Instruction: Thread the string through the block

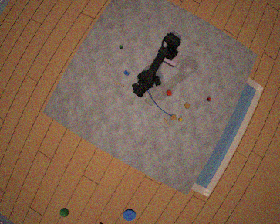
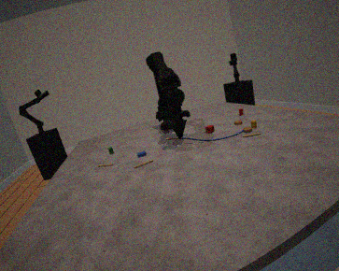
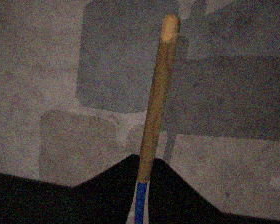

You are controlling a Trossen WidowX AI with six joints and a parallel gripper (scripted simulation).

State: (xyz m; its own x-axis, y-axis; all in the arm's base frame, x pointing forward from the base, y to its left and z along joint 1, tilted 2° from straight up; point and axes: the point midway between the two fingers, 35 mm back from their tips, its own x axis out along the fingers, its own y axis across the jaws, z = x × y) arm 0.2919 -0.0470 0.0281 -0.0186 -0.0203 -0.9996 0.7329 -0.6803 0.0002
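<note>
Right now my gripper tip is 17 cm to the right of the red wooden block, 4 cm past it and 1 cm above it. Also, from my gripper tip: round button: 28 cm to the left, 10 cm ahead, 2 cm below; thin stick: 1 cm to the right, 1 cm behind; blue piece: 17 cm to the right, 3 cm behind, 2 cm below.
</note>
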